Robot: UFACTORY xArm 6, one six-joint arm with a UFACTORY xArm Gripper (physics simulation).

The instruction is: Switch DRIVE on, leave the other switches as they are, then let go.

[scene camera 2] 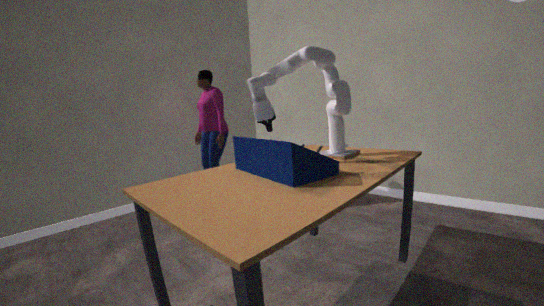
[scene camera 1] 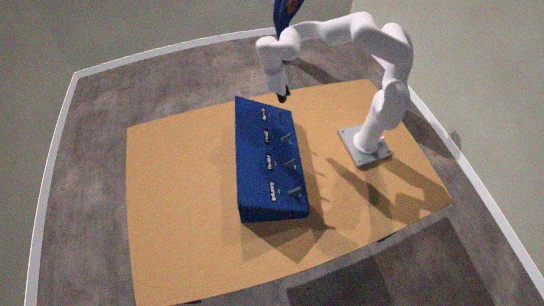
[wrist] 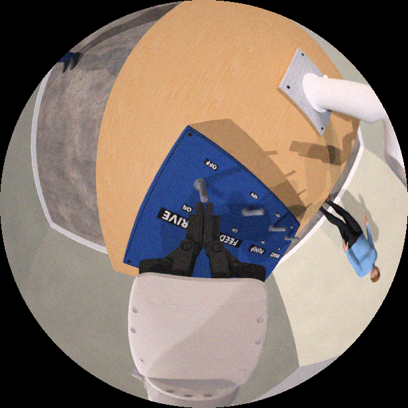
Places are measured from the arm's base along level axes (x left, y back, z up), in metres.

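Pixels of known places: gripper, between the fingertips: (scene camera 2: 270, 131) (scene camera 1: 283, 101); arm's base, origin of its link: (scene camera 2: 337, 152) (scene camera 1: 365, 143).
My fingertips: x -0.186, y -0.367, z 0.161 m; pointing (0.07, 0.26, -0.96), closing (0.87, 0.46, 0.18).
Note:
For each thing: its top centre in the pictures, then the offset to it from my fingertips. Level surfaces: height alone.
- grey DRIVE lever, centre of its top: (scene camera 1: 280, 110) dx +0.012, dy -0.012, dz -0.042 m
- FEED lever, centre of its top: (scene camera 1: 287, 133) dx +0.133, dy -0.019, dz -0.052 m
- PUMP lever, centre of its top: (scene camera 1: 291, 159) dx +0.251, dy -0.038, dz -0.052 m
- BRAKE lever, centre of its top: (scene camera 1: 296, 188) dx +0.369, dy -0.058, dz -0.052 m
- wooden table, height of its surface: dz -0.182 m
The blue sloped switch panel (scene camera 1: 252, 165) (scene camera 2: 265, 157) (wrist: 165, 187) stands on the table. The grey DRIVE lever (scene camera 1: 280, 116) (wrist: 201, 191) leans toward its ON label (wrist: 186, 208), away from the OFF label (wrist: 211, 165). The FEED lever (scene camera 1: 286, 138) (wrist: 253, 212), PUMP lever (scene camera 1: 290, 163) (wrist: 277, 229) and BRAKE lever (scene camera 1: 295, 191) (wrist: 291, 238) lean toward their OFF side. My gripper (scene camera 1: 283, 98) (scene camera 2: 269, 129) (wrist: 204, 210) is shut and empty. It hangs above the panel's DRIVE end, and its fingertips appear beside the lever's tip in the wrist view. In scene camera 2 the DRIVE lever is hidden.
The wooden table (scene camera 1: 175, 210) (scene camera 2: 215, 205) (wrist: 150, 100) also carries my arm's base plate (scene camera 1: 372, 159) (wrist: 295, 82), on the levers' side of the panel. A person in pink (scene camera 2: 212, 110) stands beyond the table; another in blue (wrist: 362, 252) shows in the wrist view.

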